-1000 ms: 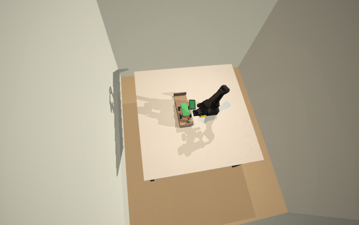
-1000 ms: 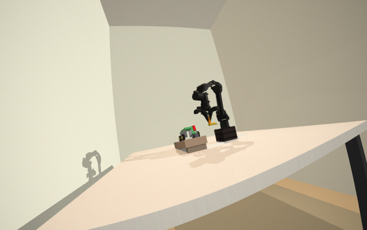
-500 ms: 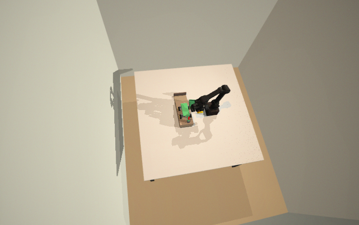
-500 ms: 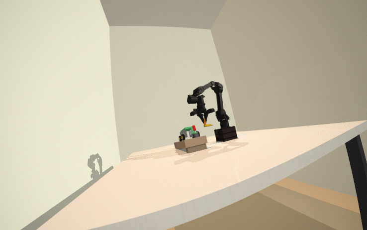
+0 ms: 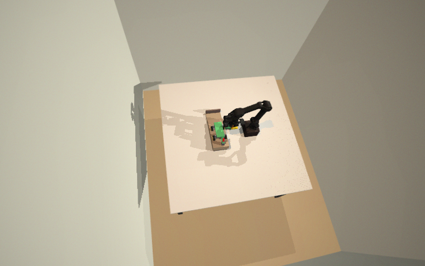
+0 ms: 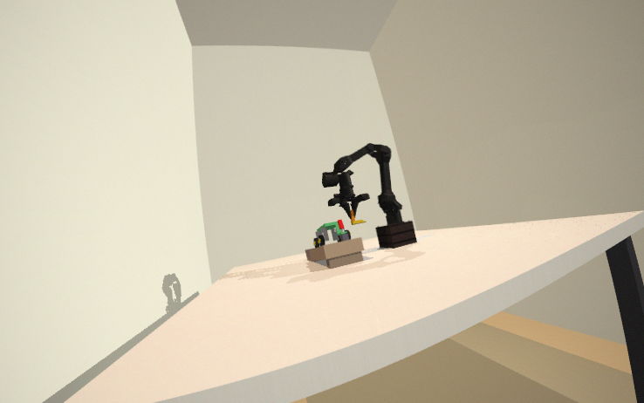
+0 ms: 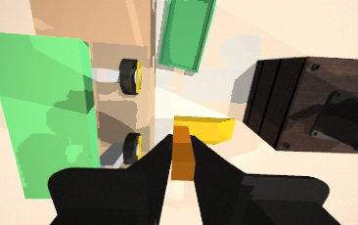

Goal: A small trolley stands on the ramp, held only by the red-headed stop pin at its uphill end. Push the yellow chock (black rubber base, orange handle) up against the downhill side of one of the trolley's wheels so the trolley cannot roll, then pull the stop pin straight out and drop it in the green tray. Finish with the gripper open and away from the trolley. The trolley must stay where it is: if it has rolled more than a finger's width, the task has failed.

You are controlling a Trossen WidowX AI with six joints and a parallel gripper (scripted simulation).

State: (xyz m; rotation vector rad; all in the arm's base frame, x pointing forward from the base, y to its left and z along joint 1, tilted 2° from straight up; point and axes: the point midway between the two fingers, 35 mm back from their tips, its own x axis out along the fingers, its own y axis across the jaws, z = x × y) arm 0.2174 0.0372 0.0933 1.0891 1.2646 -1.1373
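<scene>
Right now my gripper tip is 13 cm to the right of the red-headed stop pin, 8 cm short of it and 4 cm above it. The rest, counted from my gripper tip: green tray 17 cm below, 11 cm to the right, 1 cm ahead; green trolley 12 cm ahead, 6 cm below, 2 cm to the left; tan ramp 12 cm below, 12 cm ahead, 2 cm to the left.
</scene>
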